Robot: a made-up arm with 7 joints.
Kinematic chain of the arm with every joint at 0, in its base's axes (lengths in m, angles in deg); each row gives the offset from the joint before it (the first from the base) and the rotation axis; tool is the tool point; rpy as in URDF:
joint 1: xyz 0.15 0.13 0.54 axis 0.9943 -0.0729 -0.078
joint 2: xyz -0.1 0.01 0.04 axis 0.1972 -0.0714 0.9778
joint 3: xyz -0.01 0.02 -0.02 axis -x
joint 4: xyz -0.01 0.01 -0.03 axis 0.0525 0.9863 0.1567
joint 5: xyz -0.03 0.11 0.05 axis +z
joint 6: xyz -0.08 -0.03 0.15 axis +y
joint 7: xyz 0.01 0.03 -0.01 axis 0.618 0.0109 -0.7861
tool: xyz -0.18 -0.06 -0.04 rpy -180 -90 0
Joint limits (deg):
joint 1: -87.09..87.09
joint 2: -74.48..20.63
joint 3: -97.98..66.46
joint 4: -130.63..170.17
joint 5: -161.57..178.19
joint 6: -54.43..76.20
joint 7: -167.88..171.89
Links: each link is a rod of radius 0.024 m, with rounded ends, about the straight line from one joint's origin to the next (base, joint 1, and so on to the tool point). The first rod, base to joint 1, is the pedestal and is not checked.
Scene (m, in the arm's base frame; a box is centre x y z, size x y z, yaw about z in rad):
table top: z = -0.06
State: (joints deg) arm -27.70 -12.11 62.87 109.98 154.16 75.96 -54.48
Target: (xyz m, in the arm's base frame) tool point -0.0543 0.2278 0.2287
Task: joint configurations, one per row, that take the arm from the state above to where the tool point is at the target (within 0.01 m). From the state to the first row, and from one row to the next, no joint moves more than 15 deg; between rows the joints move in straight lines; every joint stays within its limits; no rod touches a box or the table.
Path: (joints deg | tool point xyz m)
1: -15.70 -14.94 57.25 120.92 148.48 63.88 -50.20 | 0.1639 -0.0251 0.2256
2: -3.70 -17.78 51.63 131.85 142.81 51.79 -45.93 | 0.0892 0.0325 0.1907
3: 8.30 -20.61 46.01 142.79 137.13 39.71 -41.65 | 0.0119 0.1248 0.1859
4: 20.30 -23.44 40.39 153.73 131.45 27.62 -37.37 | -0.0543 0.2278 0.2287

